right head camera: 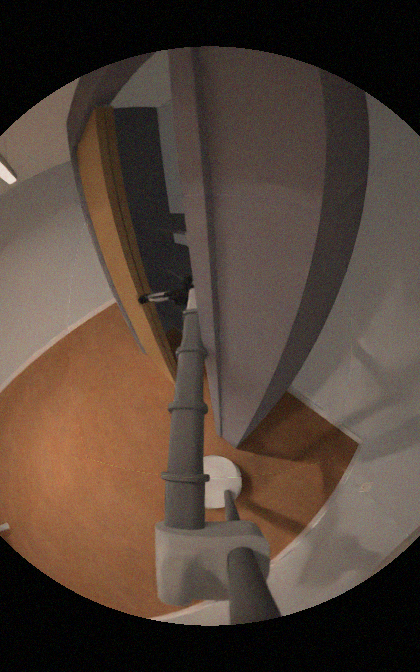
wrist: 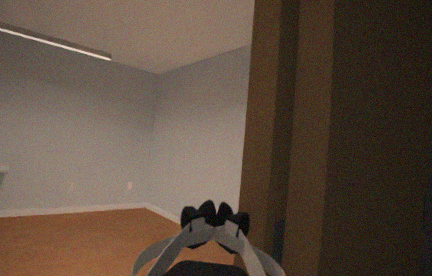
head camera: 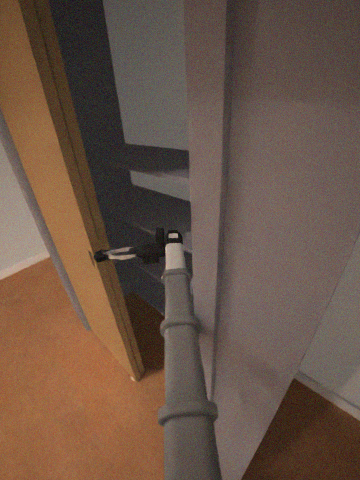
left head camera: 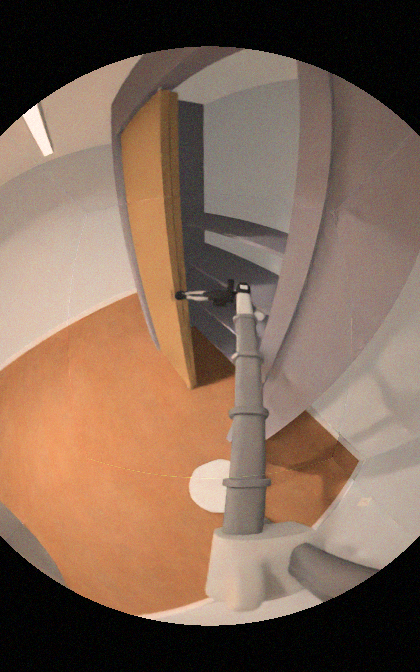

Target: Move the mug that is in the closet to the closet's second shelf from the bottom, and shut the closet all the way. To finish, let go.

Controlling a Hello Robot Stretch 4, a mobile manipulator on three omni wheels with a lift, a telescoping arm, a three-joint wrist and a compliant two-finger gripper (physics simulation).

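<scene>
The grey closet stands partly open, its orange-brown door swung out at the left. A small white thing, likely the mug, shows partly beside the wrist in the left head view, inside the closet; its shelf cannot be told. My gripper is shut with nothing between its fingertips. It points left, its tips at the door's free edge; contact is unclear. The arm and the closet's side panel hide much of the lower shelves.
My telescoping arm reaches forward close beside the closet's right side panel. A closet shelf shows above the wrist. The round white base is on the orange floor. Pale walls stand to the left and right.
</scene>
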